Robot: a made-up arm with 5 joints.
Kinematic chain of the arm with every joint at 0, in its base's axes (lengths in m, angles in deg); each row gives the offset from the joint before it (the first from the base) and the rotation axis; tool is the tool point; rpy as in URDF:
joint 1: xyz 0 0 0.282 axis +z
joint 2: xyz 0 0 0 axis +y
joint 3: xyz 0.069 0 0.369 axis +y
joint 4: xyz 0.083 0 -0.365 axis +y
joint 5: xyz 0.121 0 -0.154 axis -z
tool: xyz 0 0 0 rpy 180 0 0
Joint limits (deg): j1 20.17..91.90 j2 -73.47..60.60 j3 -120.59..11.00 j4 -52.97..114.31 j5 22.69..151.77
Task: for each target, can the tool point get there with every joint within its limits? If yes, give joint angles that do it. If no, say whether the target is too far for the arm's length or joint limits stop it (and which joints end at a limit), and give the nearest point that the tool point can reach.
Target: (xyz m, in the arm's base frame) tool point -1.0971 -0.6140 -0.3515
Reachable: no: too far | nearest point -0.1261 -0.0706 0.1311 | short by 1.213 m
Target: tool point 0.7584 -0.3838 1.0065
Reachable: no: too far | nearest point 0.5329 0.1958 0.9917 | short by 0.622 m
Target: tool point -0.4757 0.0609 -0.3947
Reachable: no: joint limits stop it (at a limit: joint 1, joint 2) | nearest point -0.0055 0.1672 -0.1352 | short by 0.547 m
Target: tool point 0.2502 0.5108 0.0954
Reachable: yes | joints 63.90 30.60 -49.23 16.64 128.98
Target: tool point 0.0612 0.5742 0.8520
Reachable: yes | joints 83.92 -3.85 -96.58 33.94 123.40
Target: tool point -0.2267 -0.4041 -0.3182
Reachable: no: joint limits stop it (at a limit: joint 2) | nearest point -0.0355 -0.0632 0.0261 | short by 0.521 m
